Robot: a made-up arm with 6 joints. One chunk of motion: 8 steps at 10 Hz.
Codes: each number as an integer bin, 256 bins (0 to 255) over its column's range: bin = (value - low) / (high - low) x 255, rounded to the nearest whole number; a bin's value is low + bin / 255 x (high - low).
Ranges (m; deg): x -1.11..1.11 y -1.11..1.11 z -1.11..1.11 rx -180..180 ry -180..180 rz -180..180
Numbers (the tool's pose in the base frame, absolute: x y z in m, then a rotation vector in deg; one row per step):
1: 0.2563 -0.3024 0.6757 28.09 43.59 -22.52
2: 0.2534 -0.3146 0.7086 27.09 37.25 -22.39
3: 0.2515 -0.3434 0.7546 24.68 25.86 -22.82
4: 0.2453 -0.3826 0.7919 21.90 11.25 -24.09
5: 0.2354 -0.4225 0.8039 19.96 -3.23 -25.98
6: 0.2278 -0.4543 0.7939 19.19 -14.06 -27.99
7: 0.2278 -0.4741 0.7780 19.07 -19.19 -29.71
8: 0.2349 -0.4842 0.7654 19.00 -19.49 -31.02
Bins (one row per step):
1: 157 93 205 147 158 112
2: 157 91 209 147 154 112
3: 156 88 214 145 146 111
4: 156 84 218 143 135 110
5: 155 79 220 142 125 109
6: 154 75 219 141 118 108
7: 154 73 217 141 114 106
8: 154 72 215 141 114 106

